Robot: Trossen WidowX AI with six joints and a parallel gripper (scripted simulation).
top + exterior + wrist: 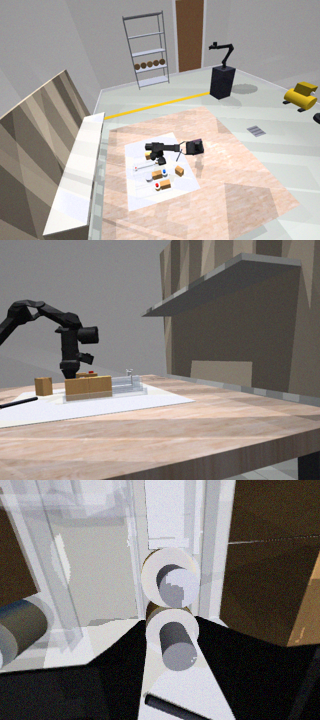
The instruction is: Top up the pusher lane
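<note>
The clear sprung lane is 14 cm ahead of my gripper tip and 2 cm below it. From my gripper tip the other things lie so: black rod: 17 cm behind, 3 cm below; red part: 22 cm ahead, 1 cm to the left, 3 cm above; tan box: 9 cm behind, 16 cm to the left.
</note>
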